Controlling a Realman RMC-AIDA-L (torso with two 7-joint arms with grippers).
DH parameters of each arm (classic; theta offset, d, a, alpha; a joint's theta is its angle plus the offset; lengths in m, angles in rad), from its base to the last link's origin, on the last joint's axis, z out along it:
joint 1: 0 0.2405 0 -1.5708
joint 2: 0 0 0 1.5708
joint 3: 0 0.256 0 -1.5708
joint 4: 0 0 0 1.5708
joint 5: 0 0.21 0 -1.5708
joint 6: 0 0 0 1.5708
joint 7: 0 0.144 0 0
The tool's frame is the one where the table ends.
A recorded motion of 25 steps. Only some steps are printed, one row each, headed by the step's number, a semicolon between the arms.
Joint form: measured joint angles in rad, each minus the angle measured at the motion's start. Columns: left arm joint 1, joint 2, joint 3, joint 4, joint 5, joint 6, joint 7; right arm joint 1, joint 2, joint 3, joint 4, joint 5, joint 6, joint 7.
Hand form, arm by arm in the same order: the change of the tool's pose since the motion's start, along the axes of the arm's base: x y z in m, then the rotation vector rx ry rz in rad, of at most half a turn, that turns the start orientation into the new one. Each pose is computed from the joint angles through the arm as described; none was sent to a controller.
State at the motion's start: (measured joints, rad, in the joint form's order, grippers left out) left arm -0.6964 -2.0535 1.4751 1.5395 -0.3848 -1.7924 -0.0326; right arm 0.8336 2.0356 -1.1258 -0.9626 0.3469 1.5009 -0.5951
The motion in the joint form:
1: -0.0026 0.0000 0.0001 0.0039 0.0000 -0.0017 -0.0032; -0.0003 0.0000 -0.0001 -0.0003 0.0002 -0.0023 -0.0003
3: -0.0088 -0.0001 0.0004 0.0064 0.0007 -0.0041 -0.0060; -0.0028 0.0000 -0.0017 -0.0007 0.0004 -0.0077 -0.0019
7: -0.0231 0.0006 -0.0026 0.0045 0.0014 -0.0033 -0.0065; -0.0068 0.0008 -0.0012 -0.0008 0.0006 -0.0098 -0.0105
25: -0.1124 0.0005 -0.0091 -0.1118 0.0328 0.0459 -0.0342; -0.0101 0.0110 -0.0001 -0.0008 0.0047 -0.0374 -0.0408
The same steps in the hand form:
1: 0.0016 0.0002 0.0004 0.0024 -0.0009 -0.0026; 0.0000 0.0003 0.0001 0.0018 0.0002 0.0015
3: 0.0040 0.0007 0.0006 0.0037 -0.0004 -0.0074; 0.0007 0.0005 0.0000 0.0047 -0.0007 0.0044
7: 0.0084 0.0031 0.0012 0.0066 -0.0011 -0.0187; 0.0022 -0.0001 -0.0002 0.0015 -0.0010 0.0085
25: 0.0174 0.0222 -0.0063 0.0301 0.0208 -0.0124; 0.0009 0.0014 -0.0044 0.0010 0.0062 0.0451

